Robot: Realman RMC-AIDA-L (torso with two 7-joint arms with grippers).
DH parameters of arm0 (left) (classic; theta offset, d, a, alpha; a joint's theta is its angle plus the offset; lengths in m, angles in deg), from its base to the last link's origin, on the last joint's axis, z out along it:
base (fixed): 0 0 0 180
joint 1: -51.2 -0.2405 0 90
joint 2: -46.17 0 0 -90
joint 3: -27.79 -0.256 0 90
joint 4: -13.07 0 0 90
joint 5: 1.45 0.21 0 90
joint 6: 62.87 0 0 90
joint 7: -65.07 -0.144 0 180
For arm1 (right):
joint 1: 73.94 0.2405 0 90
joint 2: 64.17 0 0 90
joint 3: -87.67 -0.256 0 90
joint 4: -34.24 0 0 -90
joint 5: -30.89 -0.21 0 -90
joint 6: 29.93 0 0 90
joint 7: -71.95 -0.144 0 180
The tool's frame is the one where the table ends.
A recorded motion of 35 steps. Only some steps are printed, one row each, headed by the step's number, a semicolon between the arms.
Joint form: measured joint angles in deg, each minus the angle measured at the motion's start. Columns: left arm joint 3, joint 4, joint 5, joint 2, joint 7, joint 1, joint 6; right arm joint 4, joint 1, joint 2, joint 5, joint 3, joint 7, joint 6.
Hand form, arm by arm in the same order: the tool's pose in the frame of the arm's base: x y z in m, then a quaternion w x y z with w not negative. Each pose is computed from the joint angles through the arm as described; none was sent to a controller.
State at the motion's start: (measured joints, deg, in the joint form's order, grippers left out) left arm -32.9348 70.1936 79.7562 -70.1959 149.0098 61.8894 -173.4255; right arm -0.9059 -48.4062 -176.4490 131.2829 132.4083 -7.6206 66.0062
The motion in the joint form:
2: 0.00 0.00 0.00 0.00 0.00 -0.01 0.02; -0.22 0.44 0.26 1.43 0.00 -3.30 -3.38
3: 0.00 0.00 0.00 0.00 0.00 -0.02 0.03; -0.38 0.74 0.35 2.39 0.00 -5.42 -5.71
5: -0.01 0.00 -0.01 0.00 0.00 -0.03 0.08; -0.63 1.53 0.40 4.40 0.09 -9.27 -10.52
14: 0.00 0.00 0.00 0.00 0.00 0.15 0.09; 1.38 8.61 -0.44 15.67 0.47 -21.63 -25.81
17: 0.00 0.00 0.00 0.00 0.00 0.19 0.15; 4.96 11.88 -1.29 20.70 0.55 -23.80 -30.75
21: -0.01 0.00 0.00 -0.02 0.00 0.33 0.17; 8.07 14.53 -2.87 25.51 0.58 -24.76 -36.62
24: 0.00 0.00 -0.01 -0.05 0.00 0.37 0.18; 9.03 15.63 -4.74 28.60 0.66 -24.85 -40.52
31: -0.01 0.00 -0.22 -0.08 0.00 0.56 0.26; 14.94 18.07 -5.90 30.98 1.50 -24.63 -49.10
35: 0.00 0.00 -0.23 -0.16 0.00 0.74 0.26; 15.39 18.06 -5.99 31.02 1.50 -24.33 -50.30
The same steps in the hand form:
2: -0.2311 0.2387 0.0555 0.02464 -0.91007 -0.10926 -0.39902; 0.2823 0.3222 0.0458 0.14081 -0.91428 0.24893 0.28688
3: -0.2311 0.2387 0.0555 0.02476 -0.91007 -0.10937 -0.39900; 0.2858 0.3275 0.0457 0.15089 -0.91071 0.26921 0.27453
5: -0.2312 0.2388 0.0555 0.02513 -0.91005 -0.10960 -0.39896; 0.2920 0.3387 0.0450 0.17269 -0.90266 0.30469 0.25010
14: -0.2305 0.2395 0.0555 0.02463 -0.91024 -0.10823 -0.39893; 0.2930 0.3832 0.0275 0.22176 -0.88085 0.38699 0.15867
17: -0.2303 0.2398 0.0554 0.02496 -0.91028 -0.10812 -0.39884; 0.2920 0.3919 0.0082 0.22378 -0.87920 0.40300 0.12051
21: -0.2297 0.2404 0.0553 0.02450 -0.91036 -0.10709 -0.39896; 0.2918 0.3974 -0.0132 0.23419 -0.87911 0.40700 0.08165
24: -0.2294 0.2406 0.0552 0.02448 -0.91026 -0.10682 -0.39928; 0.2903 0.3979 -0.0297 0.24247 -0.88127 0.40151 0.05806
31: -0.2283 0.2417 0.0554 0.02488 -0.90974 -0.10506 -0.40090; 0.2956 0.3981 -0.0534 0.26186 -0.87613 0.40424 0.02019
35: -0.2273 0.2423 0.0551 0.02417 -0.90959 -0.10368 -0.40164; 0.2979 0.3981 -0.0543 0.26822 -0.87436 0.40407 0.01667

